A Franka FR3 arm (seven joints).
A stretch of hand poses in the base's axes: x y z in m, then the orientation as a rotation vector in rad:
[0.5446 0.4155 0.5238 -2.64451 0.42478 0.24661]
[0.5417 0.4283 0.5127 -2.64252 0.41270 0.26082]
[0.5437 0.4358 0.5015 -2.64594 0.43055 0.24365]
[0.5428 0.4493 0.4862 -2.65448 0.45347 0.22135]
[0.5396 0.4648 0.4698 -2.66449 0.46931 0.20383]
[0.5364 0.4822 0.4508 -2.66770 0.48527 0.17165]
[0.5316 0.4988 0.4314 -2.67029 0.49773 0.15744]
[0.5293 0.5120 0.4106 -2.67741 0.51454 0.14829]
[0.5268 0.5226 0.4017 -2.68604 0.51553 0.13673]
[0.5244 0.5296 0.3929 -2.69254 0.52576 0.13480]
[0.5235 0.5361 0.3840 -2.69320 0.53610 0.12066]
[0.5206 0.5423 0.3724 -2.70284 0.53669 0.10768]
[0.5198 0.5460 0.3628 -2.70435 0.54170 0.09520]
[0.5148 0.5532 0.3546 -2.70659 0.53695 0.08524]
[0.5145 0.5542 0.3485 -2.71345 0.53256 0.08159]
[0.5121 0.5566 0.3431 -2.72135 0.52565 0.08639]
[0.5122 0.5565 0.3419 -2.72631 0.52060 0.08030]
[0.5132 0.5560 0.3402 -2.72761 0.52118 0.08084]
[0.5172 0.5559 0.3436 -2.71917 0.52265 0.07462]
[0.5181 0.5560 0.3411 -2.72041 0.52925 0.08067]
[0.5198 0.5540 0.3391 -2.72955 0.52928 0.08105]
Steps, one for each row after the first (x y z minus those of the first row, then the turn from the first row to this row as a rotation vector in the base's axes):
[-0.0029 0.0128 -0.0111 0.00475 0.00771 0.01029]
[-0.0009 0.0203 -0.0223 -0.00263 -0.00094 -0.00417]
[-0.0018 0.0338 -0.0376 -0.01639 -0.01186 -0.02190]
[-0.0050 0.0493 -0.0540 -0.03016 -0.02053 -0.03362]
[-0.0082 0.0667 -0.0730 -0.03834 -0.03984 -0.04915]
[-0.0130 0.0833 -0.0924 -0.04437 -0.04722 -0.05938]
[-0.0153 0.0965 -0.1132 -0.05549 -0.04987 -0.07073]
[-0.0178 0.1071 -0.1221 -0.06483 -0.05701 -0.07155]
[-0.0202 0.1141 -0.1309 -0.07350 -0.05589 -0.07735]
[-0.0211 0.1206 -0.1398 -0.07746 -0.06366 -0.08643]
[-0.0240 0.1268 -0.1514 -0.08788 -0.07168 -0.08694]
[-0.0248 0.1305 -0.1610 -0.09146 -0.07919 -0.09199]
[-0.0298 0.1377 -0.1692 -0.09338 -0.08674 -0.09000]
[-0.0301 0.1387 -0.1753 -0.09933 -0.08945 -0.08625]
[-0.0325 0.1411 -0.1807 -0.10502 -0.08673 -0.07926]
[-0.0324 0.1410 -0.1819 -0.10923 -0.09139 -0.07588]
[-0.0314 0.1405 -0.1836 -0.11056 -0.09079 -0.07591]
[-0.0274 0.1404 -0.1802 -0.10328 -0.09557 -0.07963]
[-0.0265 0.1405 -0.1827 -0.10540 -0.09006 -0.08276]
[-0.0248 0.1385 -0.1847 -0.11419 -0.08894 -0.08082]

